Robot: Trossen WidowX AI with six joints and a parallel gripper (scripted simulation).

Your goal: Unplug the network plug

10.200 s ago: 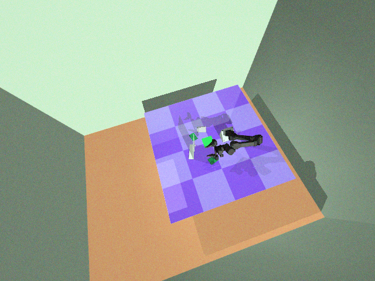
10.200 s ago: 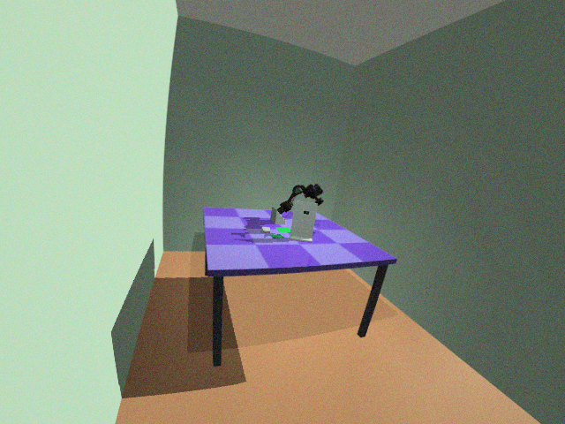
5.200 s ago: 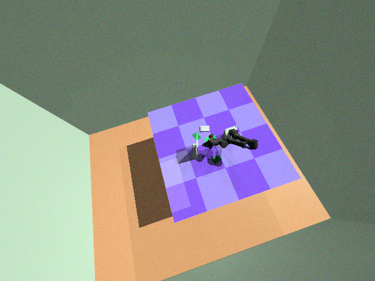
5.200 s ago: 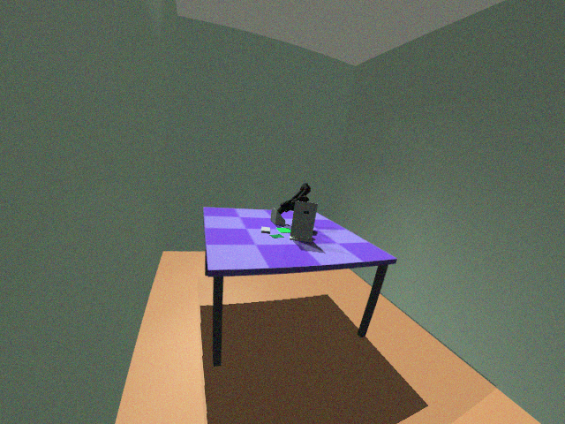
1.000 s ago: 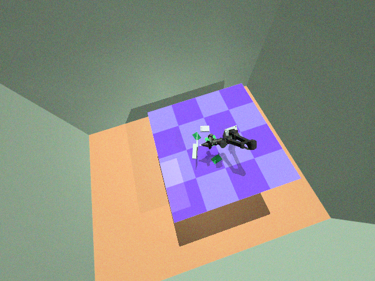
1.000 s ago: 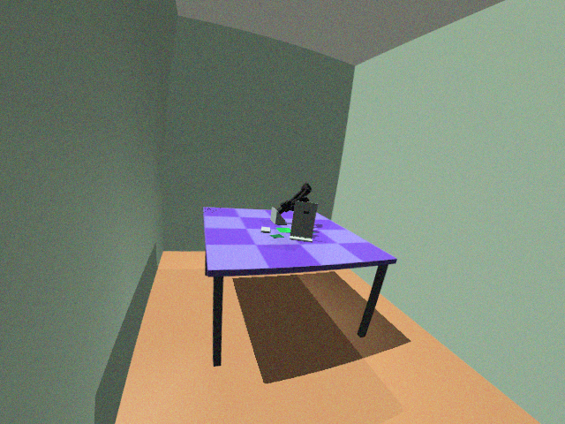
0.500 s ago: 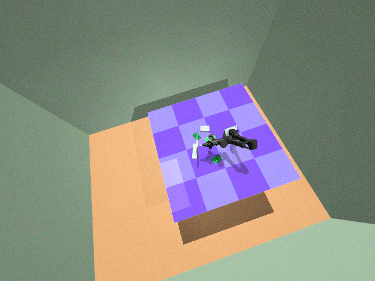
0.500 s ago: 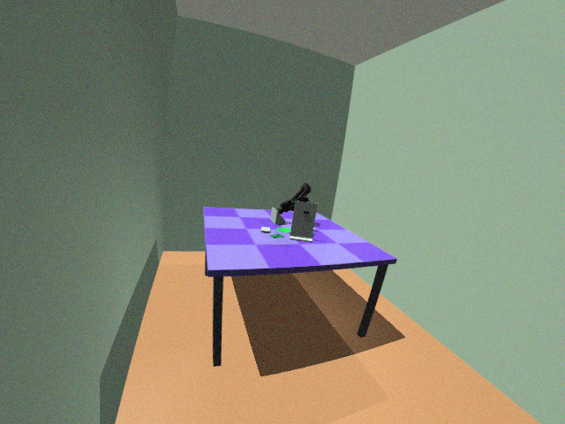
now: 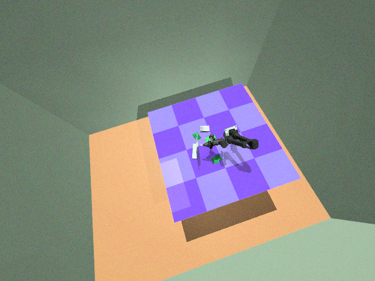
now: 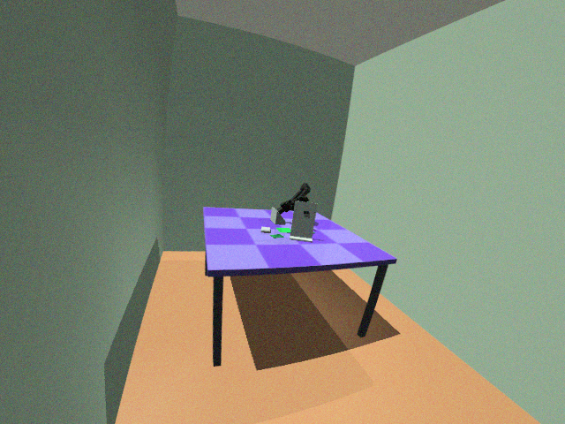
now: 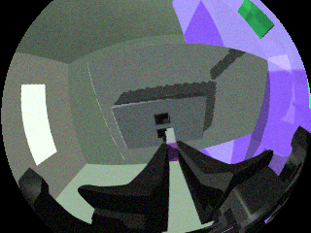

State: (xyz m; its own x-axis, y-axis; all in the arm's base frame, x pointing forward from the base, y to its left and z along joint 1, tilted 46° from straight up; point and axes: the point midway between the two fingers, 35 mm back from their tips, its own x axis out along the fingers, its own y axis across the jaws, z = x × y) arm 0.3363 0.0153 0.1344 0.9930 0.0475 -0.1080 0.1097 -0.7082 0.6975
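Now: the grey upright panel 8 cm below my gripper tip, 6 cm ahead of it and 2 cm to the right of it. Round my gripper tip: network plug right at my gripper tip.
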